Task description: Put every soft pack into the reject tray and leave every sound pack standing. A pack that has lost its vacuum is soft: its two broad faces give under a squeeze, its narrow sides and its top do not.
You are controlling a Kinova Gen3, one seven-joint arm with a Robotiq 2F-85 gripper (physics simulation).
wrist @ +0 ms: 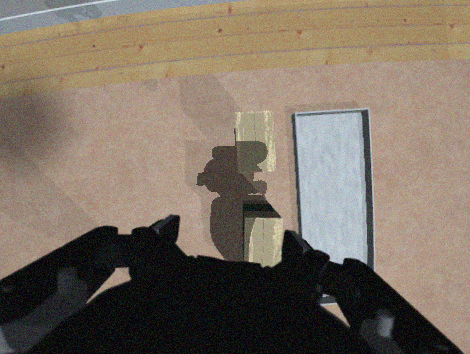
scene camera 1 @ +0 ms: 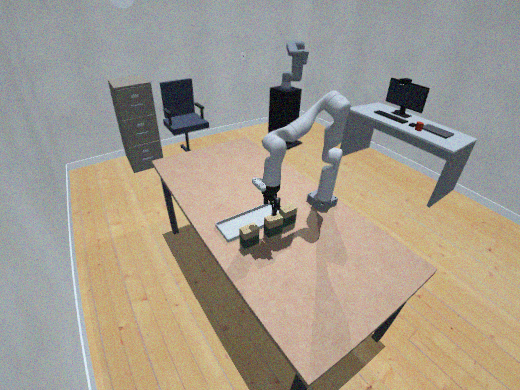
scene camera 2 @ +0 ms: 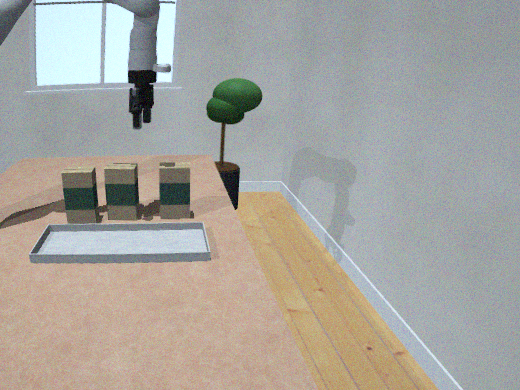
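Pixels of known places: gripper, fingertip midpoint: [wrist: 230, 234] [scene camera 1: 269, 209] [scene camera 2: 142, 125]; arm's base at its link origin: [scene camera 1: 323, 196].
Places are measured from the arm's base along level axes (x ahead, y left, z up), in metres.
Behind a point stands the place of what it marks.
Three tan packs with dark green bands stand upright in a row. The end pack by the table edge [scene camera 1: 249, 238] {x 0.606, y -0.003, z 0.049 m} [scene camera 2: 175, 194] {x 0.582, y -0.053, z 0.014 m} [wrist: 254, 126] {x 0.605, y -0.031, z 0.086 m} stands apart from the middle pack [scene camera 1: 273, 227] {x 0.468, y 0.019, z 0.049 m} [scene camera 2: 122, 195] {x 0.444, y -0.029, z 0.014 m} [wrist: 271, 240] {x 0.451, y -0.017, z 0.086 m}. The pack nearest the arm's base [scene camera 1: 289, 217] [scene camera 2: 80, 197] is hidden in the wrist view. Looks alone do not show which are soft. The light grey reject tray [scene camera 1: 242, 226] {x 0.502, y -0.177, z -0.056 m} [scene camera 2: 120, 258] {x 0.421, y -0.246, z -0.044 m} [wrist: 330, 175] {x 0.496, y -0.180, z -0.052 m} lies beside the row, empty where it shows. My gripper [scene camera 1: 275, 209] {x 0.505, y 0.022, z 0.183 m} [scene camera 2: 142, 124] {x 0.505, y 0.022, z 0.183 m} [wrist: 230, 234] {x 0.505, y 0.022, z 0.183 m} is open and empty, above the packs' height.
The long table edge [wrist: 150, 82] {x 0.781, y 0.141, z -0.055 m} runs beyond the end pack, with wooden floor past it. The arm's base [scene camera 1: 322, 201] {x 0.047, y 0.022, z 0.001 m} stands on the table near the other side. A potted plant [scene camera 2: 235, 95] stands beyond the table. Arm shadows fall across the packs.
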